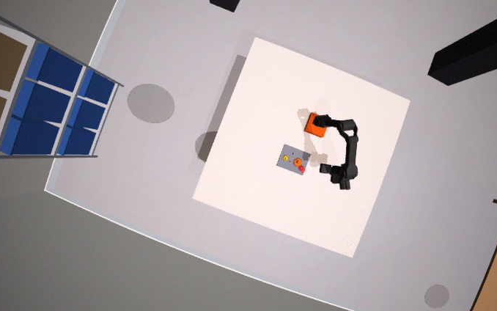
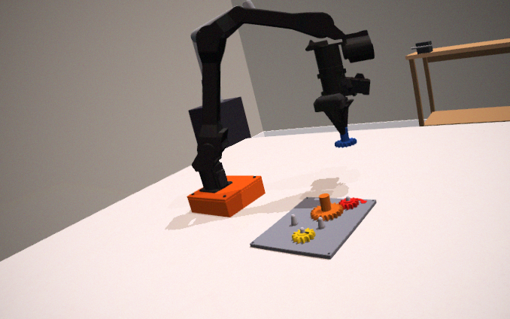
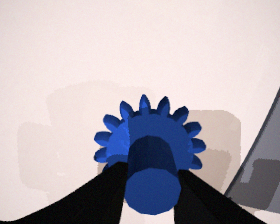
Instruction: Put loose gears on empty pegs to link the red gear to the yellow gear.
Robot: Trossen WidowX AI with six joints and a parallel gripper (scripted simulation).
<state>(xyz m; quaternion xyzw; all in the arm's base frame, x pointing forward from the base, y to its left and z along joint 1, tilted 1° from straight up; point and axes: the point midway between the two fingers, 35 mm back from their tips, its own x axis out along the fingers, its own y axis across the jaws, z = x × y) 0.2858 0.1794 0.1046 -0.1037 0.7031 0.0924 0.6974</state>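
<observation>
Right now the yellow gear is 28 cm to the right of my gripper tip, 10 cm below it and 5 cm ahead of it. The rest, counted from my gripper tip: red arrow: 12 cm to the right, 11 cm below, 8 cm ahead; then red gear: 14 cm to the right, 10 cm below, 7 cm ahead; then blue gear: 1 cm below.
</observation>
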